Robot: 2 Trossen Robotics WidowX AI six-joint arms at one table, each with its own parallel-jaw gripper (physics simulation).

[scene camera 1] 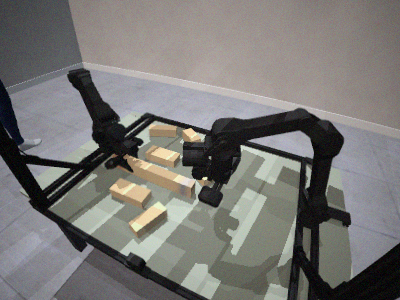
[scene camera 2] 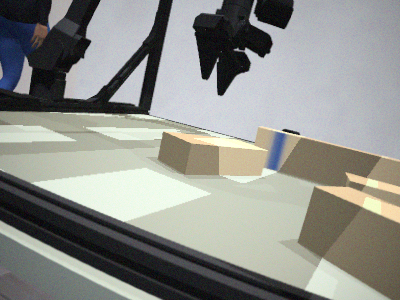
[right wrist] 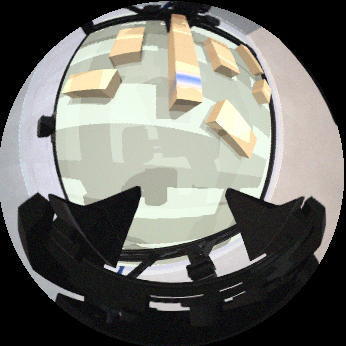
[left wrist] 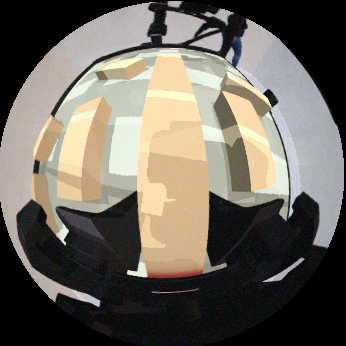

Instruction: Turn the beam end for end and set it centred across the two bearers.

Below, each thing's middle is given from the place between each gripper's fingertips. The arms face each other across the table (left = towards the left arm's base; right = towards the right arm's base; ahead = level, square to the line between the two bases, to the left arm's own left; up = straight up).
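Relative to my left hand, the long wooden beam (scene camera 2: 315,160) is 8 cm to the right of it and 1 cm above it.
Relative to my right hand, the long wooden beam is 300 mm to the left of it, 30 mm ahead of it and 80 mm below it.
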